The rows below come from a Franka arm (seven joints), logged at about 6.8 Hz.
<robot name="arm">
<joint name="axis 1" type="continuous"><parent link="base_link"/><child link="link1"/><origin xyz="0 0 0.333" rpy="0 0 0"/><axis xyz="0 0 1"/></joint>
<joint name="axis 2" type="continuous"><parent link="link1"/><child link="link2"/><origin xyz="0 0 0" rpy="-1.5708 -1.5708 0"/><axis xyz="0 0 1"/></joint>
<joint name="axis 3" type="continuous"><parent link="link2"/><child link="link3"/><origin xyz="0.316 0 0" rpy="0 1.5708 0"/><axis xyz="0 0 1"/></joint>
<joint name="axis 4" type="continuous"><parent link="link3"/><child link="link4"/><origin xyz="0 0.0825 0" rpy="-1.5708 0 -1.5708"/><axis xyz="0 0 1"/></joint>
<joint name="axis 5" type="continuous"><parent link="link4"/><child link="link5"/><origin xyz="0.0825 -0.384 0" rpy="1.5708 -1.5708 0"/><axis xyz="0 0 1"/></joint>
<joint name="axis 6" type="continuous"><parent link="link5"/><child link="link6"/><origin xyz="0 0 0" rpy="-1.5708 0 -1.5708"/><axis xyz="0 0 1"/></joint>
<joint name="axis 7" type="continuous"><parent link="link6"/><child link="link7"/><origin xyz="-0.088 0 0" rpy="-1.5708 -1.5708 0"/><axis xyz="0 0 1"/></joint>
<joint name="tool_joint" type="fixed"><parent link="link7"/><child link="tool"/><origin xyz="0 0 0.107" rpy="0 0 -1.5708"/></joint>
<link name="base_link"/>
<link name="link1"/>
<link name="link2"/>
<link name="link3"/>
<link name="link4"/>
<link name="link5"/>
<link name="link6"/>
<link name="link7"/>
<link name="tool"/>
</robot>
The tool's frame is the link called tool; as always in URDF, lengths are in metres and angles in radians. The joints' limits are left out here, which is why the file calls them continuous.
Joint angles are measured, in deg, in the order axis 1, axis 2, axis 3, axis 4, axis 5, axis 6, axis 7. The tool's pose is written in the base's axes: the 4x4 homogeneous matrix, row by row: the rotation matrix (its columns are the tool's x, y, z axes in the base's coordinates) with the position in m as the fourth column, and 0 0 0 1 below. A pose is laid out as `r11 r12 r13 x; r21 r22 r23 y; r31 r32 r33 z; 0 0 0 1`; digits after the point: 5 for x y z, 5 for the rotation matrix.
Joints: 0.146 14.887 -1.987 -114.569 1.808 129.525 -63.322
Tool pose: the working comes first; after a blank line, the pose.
Where each joint sits with the arm in this pose, in the base's axes (m; each line is computed from the numbers above, not from the rounded line before):
axis 1: 0.0000 0.0000 0.3330
axis 2: 0.0000 0.0000 0.3330
axis 3: 0.0812 0.0002 0.6384
axis 4: 0.1609 -0.0025 0.6172
axis 5: 0.5096 -0.0149 0.4369
axis 6: 0.5096 -0.0149 0.4369
axis 7: 0.5975 -0.0194 0.4371
the tool: 0.5977 -0.0177 0.3301

0.49396 0.86948 0.00208 0.59771; 0.86937 -0.49393 0.01538 -0.01771; 0.01440 -0.00579 -0.99988 0.33007; 0 0 0 1
